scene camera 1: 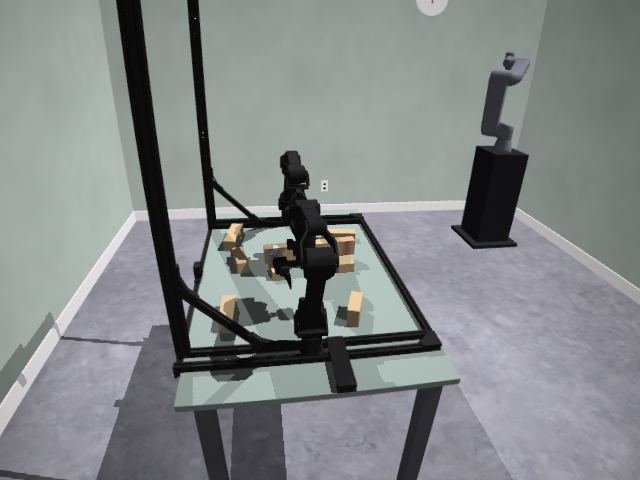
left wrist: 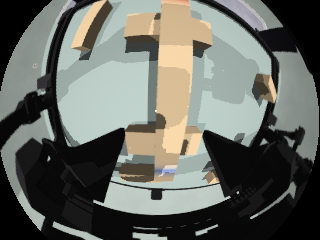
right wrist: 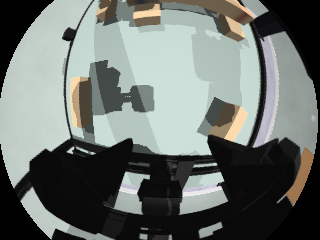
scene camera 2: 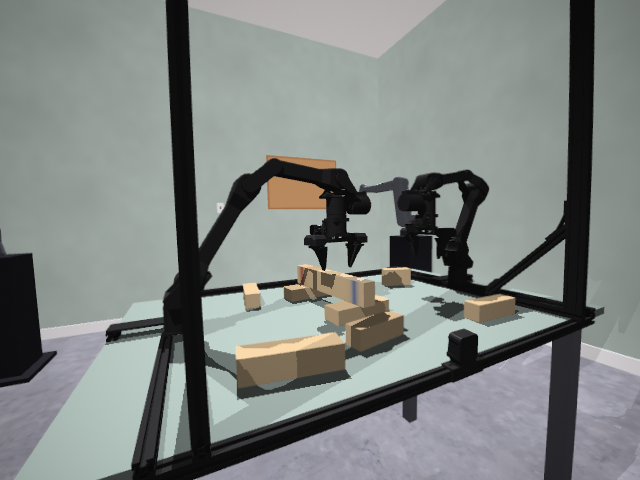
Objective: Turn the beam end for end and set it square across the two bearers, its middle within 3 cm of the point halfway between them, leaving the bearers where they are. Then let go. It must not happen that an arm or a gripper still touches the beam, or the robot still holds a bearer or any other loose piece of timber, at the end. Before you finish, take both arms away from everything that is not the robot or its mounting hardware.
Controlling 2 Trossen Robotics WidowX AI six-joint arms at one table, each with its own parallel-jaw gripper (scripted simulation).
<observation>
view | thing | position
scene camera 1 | beam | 271,251
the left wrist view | left gripper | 165,133
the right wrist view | right gripper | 171,141
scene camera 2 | left gripper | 337,269
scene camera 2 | right gripper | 426,257
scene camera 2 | beam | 359,291
</observation>
